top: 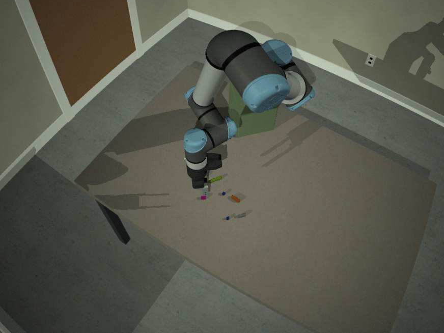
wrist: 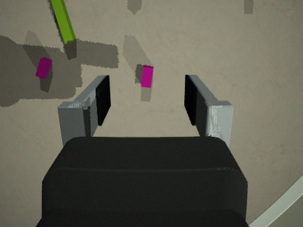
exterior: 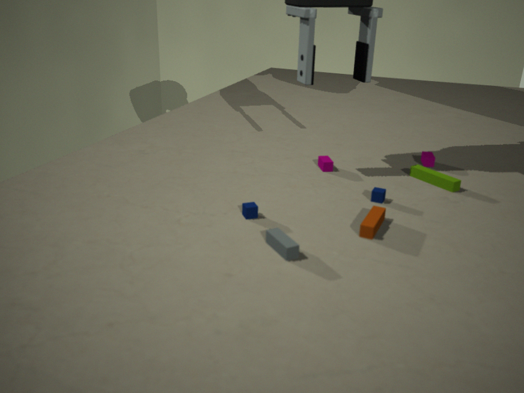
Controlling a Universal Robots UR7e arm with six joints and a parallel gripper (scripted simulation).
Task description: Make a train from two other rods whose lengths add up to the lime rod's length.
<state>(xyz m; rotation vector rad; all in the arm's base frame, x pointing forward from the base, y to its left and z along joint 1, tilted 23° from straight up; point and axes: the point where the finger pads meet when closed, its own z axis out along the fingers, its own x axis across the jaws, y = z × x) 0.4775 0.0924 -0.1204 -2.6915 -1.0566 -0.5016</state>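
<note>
Right now the grey rod is 3 cm behind my hand, 17 cm to the left of it and 10 cm below it. The rest, counted from my hand: lime rod 10 cm behind, 2 cm to the right, 10 cm below; then orange rod 8 cm behind, 10 cm to the left, 10 cm below.
</note>
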